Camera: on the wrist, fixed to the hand. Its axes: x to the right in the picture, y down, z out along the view.
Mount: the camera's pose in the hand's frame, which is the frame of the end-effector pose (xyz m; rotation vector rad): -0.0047 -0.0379 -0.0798 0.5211 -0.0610 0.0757
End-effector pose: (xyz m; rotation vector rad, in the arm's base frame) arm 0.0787 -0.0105 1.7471 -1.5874 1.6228 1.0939
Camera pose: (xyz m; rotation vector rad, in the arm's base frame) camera 0.1262 -0.0756 1.7835 -1.1475 1.7568 0.6680
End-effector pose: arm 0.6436 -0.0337 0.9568 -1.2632 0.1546 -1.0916
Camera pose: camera 0.5689 -0.0811 0.9566 -0.8131 -0.1233 -0.9467
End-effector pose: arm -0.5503 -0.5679 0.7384 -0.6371 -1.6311 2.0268
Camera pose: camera -0.4953 -0.5023 0.7607 -0.4507 -1.0440 2.4111
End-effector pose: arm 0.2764 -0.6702 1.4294 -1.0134 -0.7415 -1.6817
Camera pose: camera 0.2191 -0.7234 1.3881 -0.7130 -1.0963 -1.2963
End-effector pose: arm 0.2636 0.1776 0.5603 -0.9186 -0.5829 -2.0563
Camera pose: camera 0.2025 0.1491 0.5030 -0.6794 -1.0387 -1.6889
